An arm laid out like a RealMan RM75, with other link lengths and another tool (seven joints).
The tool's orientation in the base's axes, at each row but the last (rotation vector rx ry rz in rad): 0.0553, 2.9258, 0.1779; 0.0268, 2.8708, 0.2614; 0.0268, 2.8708, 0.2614; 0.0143, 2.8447, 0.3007; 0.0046, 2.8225, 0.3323; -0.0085, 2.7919, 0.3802
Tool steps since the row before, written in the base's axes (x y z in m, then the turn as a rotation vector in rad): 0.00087, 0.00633, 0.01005, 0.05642, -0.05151, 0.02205; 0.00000, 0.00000, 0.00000, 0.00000, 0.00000, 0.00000; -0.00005, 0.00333, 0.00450, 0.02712, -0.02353, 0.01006; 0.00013, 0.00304, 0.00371, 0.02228, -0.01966, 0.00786; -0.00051, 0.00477, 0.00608, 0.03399, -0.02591, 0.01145; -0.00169, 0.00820, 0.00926, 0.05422, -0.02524, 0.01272
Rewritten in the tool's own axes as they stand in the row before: -0.00260, 0.00754, -0.00884, -0.06225, -0.04698, -0.01552; 0.00000, 0.00000, 0.00000, 0.00000, 0.00000, 0.00000; -0.00095, 0.00409, -0.00371, -0.02973, -0.02147, -0.00673; -0.00103, 0.00374, -0.00283, -0.02433, -0.01804, -0.00522; -0.00111, 0.00604, -0.00472, -0.03680, -0.02368, -0.00653; -0.00102, 0.01039, -0.00684, -0.05636, -0.02369, -0.00115
